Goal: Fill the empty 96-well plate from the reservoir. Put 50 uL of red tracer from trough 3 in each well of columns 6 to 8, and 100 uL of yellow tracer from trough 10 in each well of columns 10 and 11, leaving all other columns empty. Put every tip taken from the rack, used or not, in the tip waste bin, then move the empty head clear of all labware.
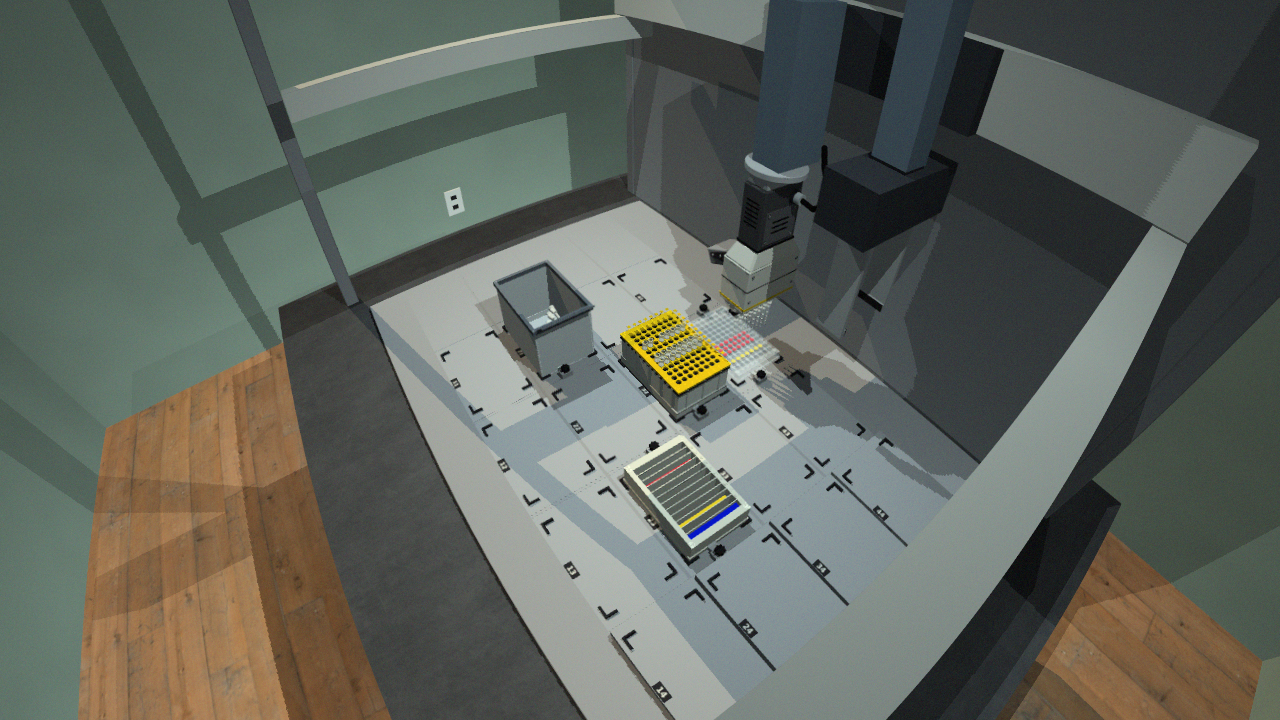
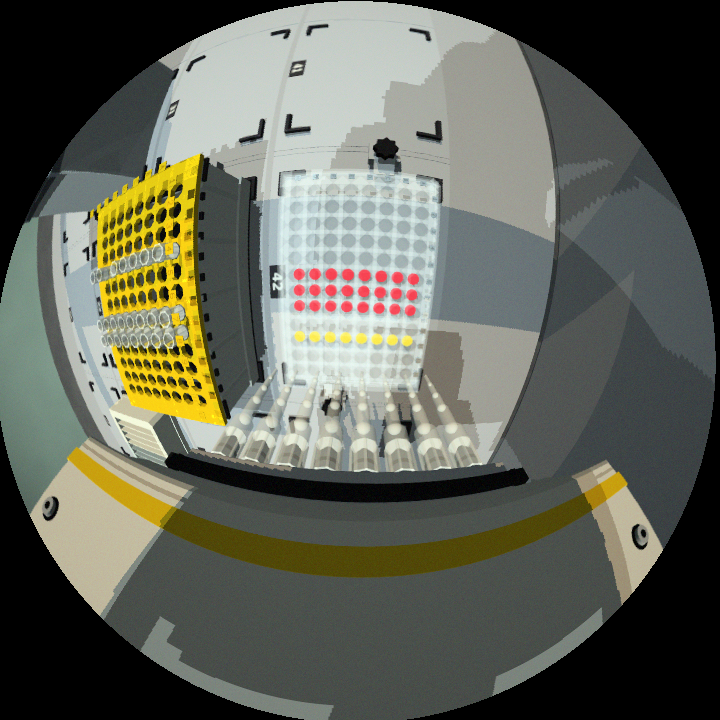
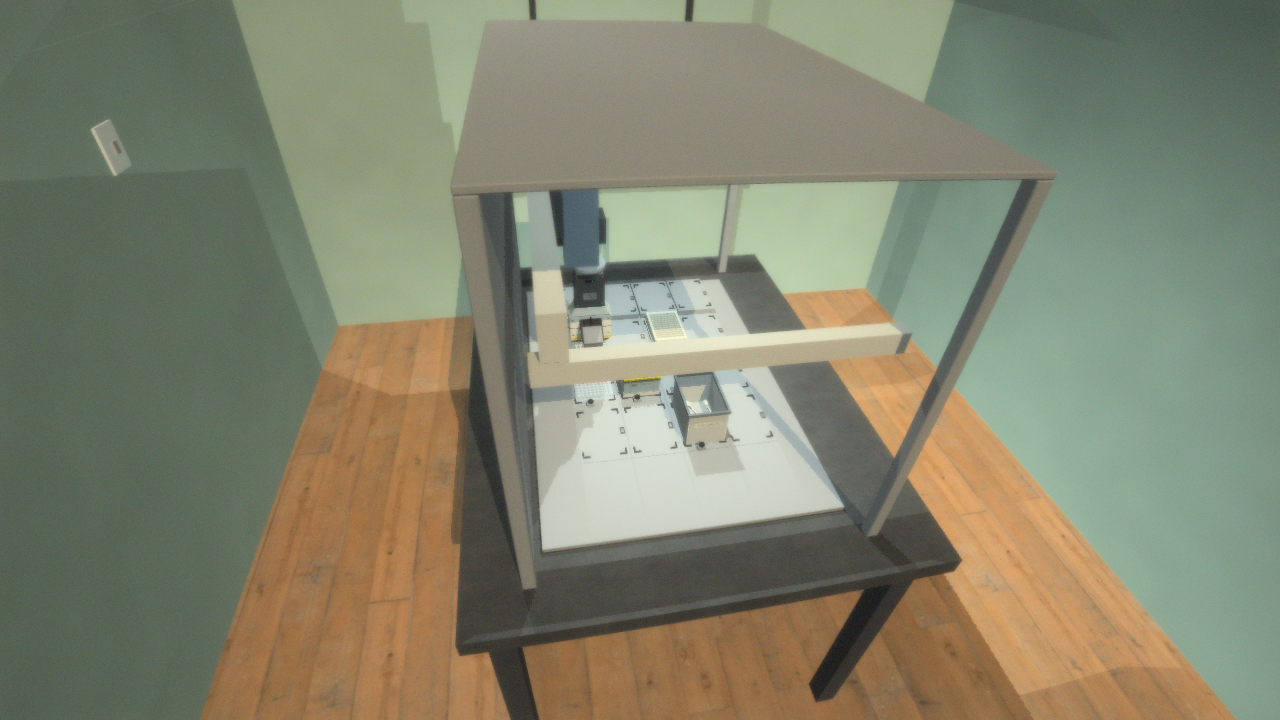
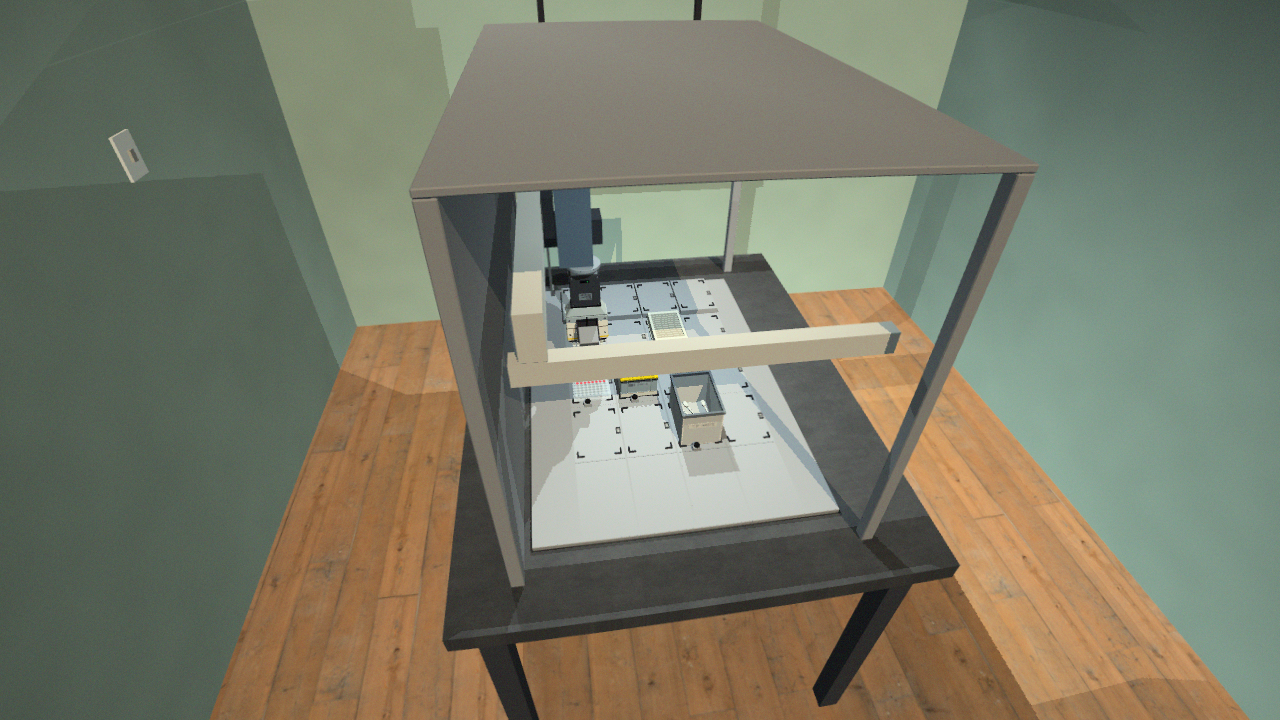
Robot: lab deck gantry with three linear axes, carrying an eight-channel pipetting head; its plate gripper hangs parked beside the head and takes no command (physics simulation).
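My pipetting head (image 1: 759,273) (image 2: 359,604) hangs over the 96-well plate (image 1: 760,345) (image 2: 435,282). Its eight fitted tips (image 2: 362,426) look clear, their ends near the plate's last columns. Columns 6 to 8 show red, column 10 yellow; column 11 shows no colour. The yellow tip rack (image 1: 707,394) (image 2: 228,295) still holds three columns of tips. The reservoir (image 1: 657,510) (image 2: 144,433) shows red, yellow and blue troughs. The waste bin (image 1: 563,344) (image 3: 707,428) (image 4: 702,429) holds loose tips. The parked plate gripper's fingers cannot be made out.
A dark block (image 1: 881,201) hangs on a second column beside the head. The rack stands between the bin and the plate. A cream gantry beam (image 3: 733,354) (image 4: 716,354) crosses above the deck. Black locating knobs (image 1: 700,411) (image 2: 385,148) stand beside the labware.
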